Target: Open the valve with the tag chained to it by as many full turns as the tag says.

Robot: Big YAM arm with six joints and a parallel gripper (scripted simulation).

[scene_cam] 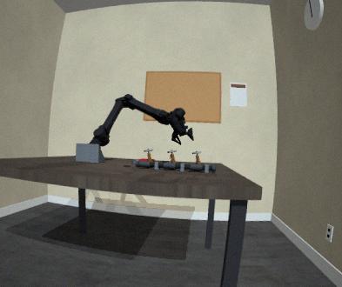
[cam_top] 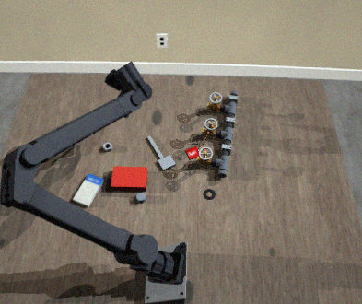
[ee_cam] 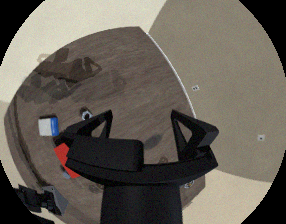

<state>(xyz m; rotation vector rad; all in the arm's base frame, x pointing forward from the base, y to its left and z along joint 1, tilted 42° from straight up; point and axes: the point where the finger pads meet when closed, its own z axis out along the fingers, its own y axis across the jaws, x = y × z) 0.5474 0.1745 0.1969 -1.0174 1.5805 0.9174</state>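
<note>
Now: hand 280 mm to the left of the red tag, 150 mm above it and 80 mm past it. The rest, counted from my hand: grey hammer-like tool (160 mm to the right, 150 mm below, 120 mm behind); white block (310 mm behind, 150 mm below, 60 mm to the left); red block (240 mm behind, 140 mm below, 70 mm to the right).
</note>
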